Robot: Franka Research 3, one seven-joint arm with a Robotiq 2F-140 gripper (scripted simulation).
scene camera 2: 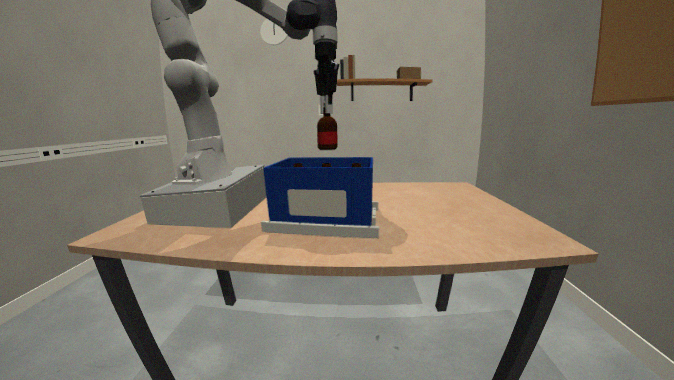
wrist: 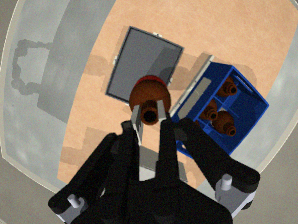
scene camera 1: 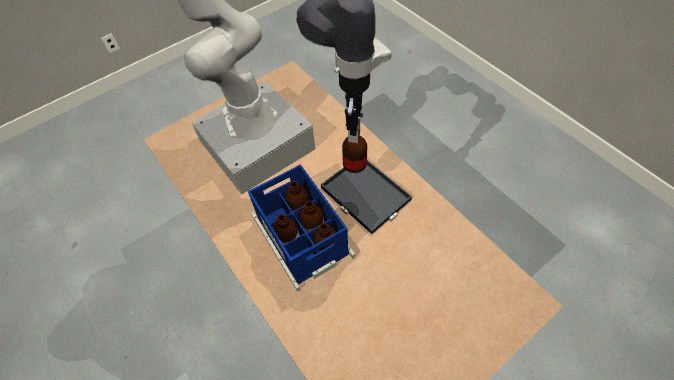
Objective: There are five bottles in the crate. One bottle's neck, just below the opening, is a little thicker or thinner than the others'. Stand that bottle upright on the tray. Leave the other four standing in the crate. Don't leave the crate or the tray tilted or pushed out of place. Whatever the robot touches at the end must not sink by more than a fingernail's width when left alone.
Labels:
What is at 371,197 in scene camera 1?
A dark grey tray.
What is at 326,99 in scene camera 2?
My gripper.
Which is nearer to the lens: the bottle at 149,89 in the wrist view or the dark grey tray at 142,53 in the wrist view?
The bottle.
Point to a bottle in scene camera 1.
354,155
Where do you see a blue crate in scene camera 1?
At 304,256

